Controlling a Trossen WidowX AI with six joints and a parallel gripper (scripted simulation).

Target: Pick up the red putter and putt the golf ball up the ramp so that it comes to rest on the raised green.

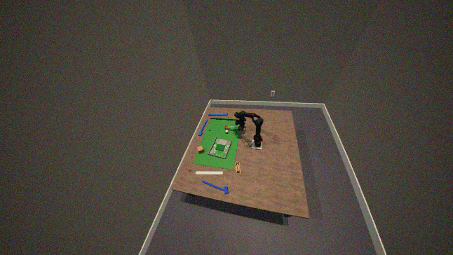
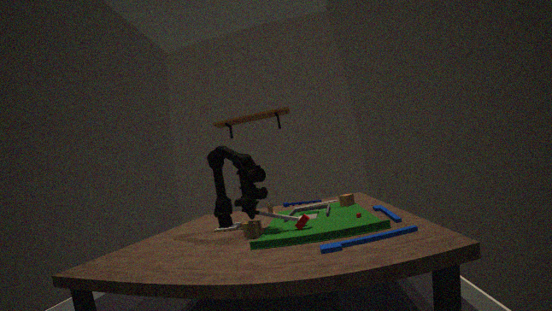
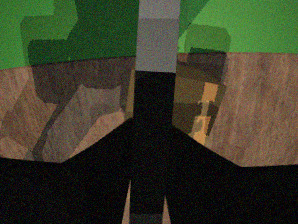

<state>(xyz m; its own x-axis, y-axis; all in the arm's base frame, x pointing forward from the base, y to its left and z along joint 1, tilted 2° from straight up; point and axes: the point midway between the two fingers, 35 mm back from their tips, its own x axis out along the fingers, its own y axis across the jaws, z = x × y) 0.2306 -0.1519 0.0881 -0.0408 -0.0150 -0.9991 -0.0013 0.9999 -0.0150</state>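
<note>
The red putter lies 11 cm ahead of my gripper tip. Also, from my gripper tip: tan support: 49 cm to the left, 8 cm behind, 4 cm below; white golf ball: 20 cm ahead, 6 cm to the left, 5 cm below; green mat: 25 cm ahead, 19 cm to the left, 7 cm below.
</note>
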